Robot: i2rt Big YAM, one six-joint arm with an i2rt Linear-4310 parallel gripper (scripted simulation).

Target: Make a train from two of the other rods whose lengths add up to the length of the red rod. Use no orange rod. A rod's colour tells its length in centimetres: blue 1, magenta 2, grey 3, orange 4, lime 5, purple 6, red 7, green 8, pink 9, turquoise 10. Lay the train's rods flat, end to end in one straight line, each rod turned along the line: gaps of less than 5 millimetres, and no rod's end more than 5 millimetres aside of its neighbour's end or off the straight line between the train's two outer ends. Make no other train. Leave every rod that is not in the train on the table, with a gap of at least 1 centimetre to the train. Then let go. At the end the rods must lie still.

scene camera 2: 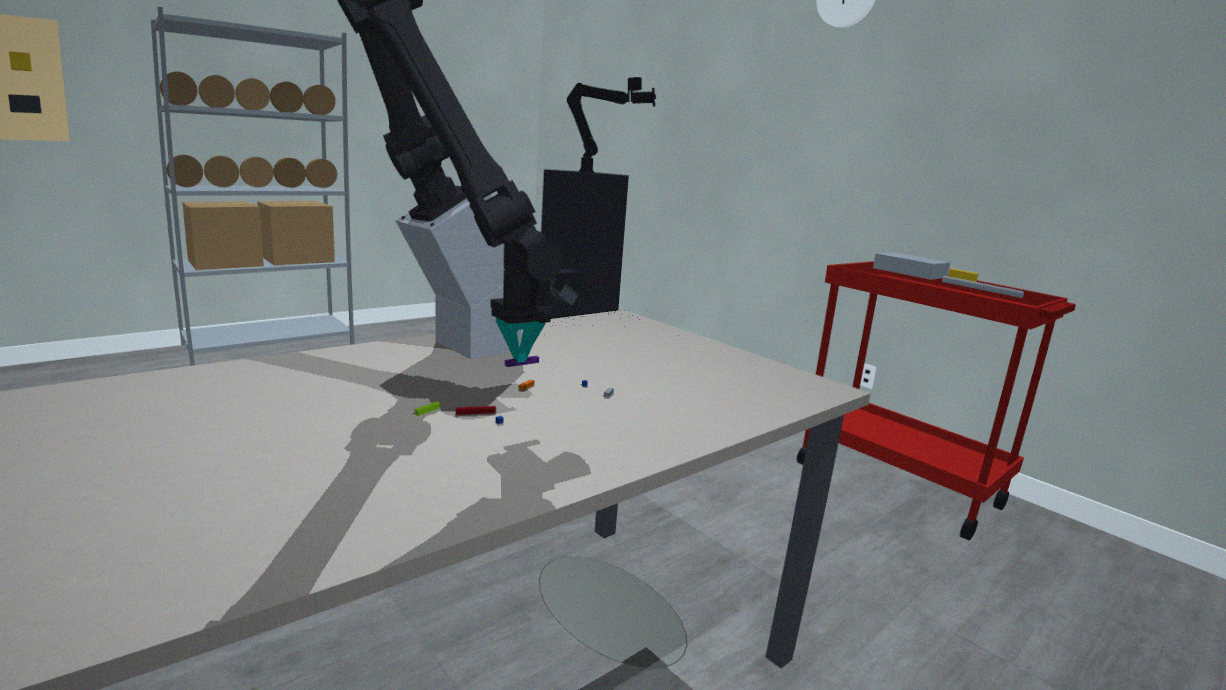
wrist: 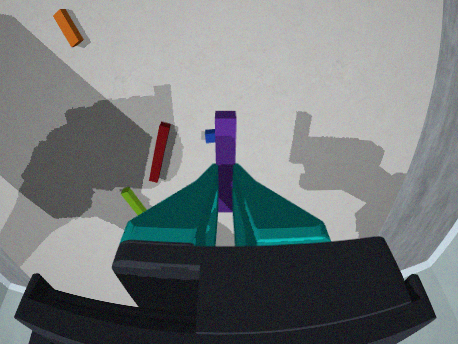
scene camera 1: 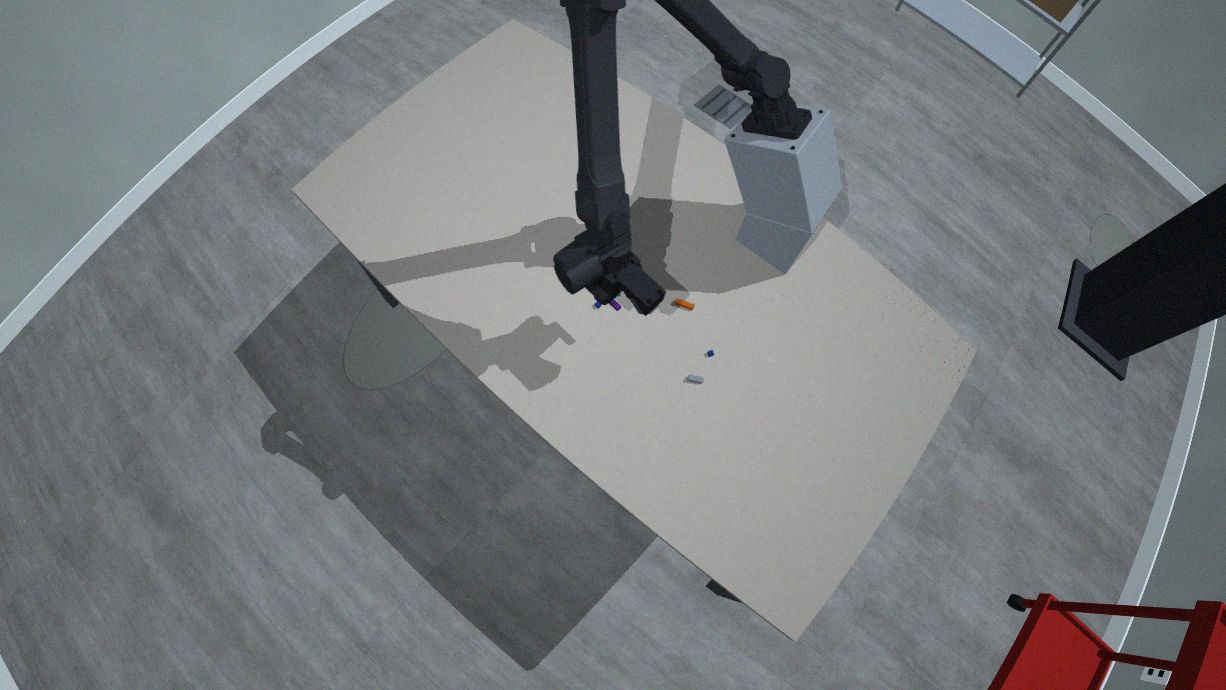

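Note:
My own gripper is there to be seen, and the wrist view shows it too. A purple rod can be seen as well as my gripper.

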